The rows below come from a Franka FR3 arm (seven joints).
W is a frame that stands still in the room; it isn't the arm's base.
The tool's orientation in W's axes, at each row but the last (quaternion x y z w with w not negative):
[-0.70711, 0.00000, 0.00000, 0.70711]
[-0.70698, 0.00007, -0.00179, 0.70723]
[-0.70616, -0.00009, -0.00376, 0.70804]
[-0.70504, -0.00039, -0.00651, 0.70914]
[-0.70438, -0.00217, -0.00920, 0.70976]
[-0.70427, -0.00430, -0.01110, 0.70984]
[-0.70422, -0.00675, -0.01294, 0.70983]
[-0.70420, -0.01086, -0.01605, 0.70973]
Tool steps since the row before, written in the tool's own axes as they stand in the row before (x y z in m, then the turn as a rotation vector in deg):
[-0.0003, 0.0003, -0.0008, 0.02, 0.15, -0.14]
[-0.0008, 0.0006, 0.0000, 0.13, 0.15, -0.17]
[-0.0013, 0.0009, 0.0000, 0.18, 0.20, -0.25]
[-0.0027, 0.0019, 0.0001, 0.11, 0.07, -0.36]
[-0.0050, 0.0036, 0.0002, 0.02, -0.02, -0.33]
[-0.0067, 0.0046, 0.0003, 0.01, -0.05, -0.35]
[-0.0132, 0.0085, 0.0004, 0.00, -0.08, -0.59]
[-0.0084, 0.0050, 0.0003, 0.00, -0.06, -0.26]
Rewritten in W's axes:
[-0.0003, -0.0008, -0.0003, 0.02, -0.14, -0.15]
[-0.0008, 0.0000, -0.0006, 0.13, -0.17, -0.15]
[-0.0013, 0.0000, -0.0009, 0.18, -0.25, -0.20]
[-0.0027, 0.0001, -0.0019, 0.11, -0.36, -0.07]
[-0.0049, 0.0003, -0.0037, 0.02, -0.33, 0.02]
[-0.0066, 0.0004, -0.0047, 0.01, -0.35, 0.05]
[-0.0130, 0.0006, -0.0089, -0.01, -0.59, 0.08]
[-0.0082, 0.0004, -0.0053, 0.00, -0.26, 0.06]

